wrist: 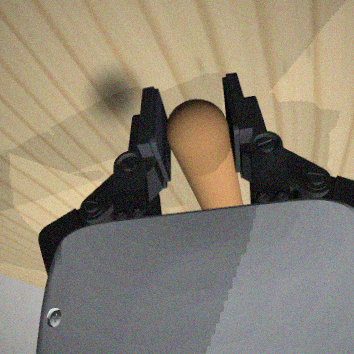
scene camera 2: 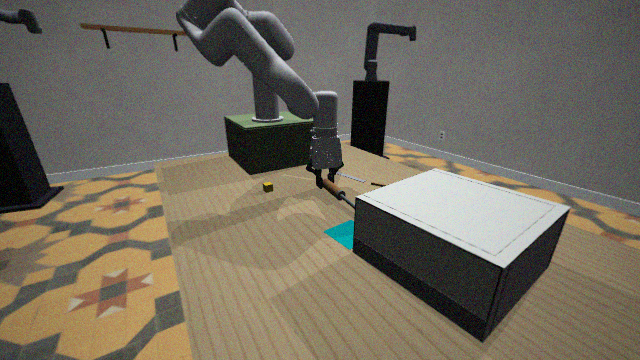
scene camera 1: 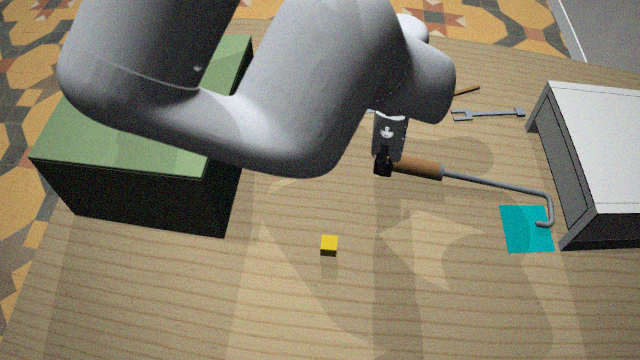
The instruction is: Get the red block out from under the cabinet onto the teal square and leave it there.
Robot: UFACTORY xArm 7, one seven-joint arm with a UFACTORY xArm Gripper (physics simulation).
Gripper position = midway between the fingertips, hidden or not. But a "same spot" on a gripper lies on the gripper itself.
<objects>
my gripper: wrist; scene camera 2 325, 186; scene camera 1
same spot on my gripper: (wrist: 132, 190) = (scene camera 1: 376, 156)
</objects>
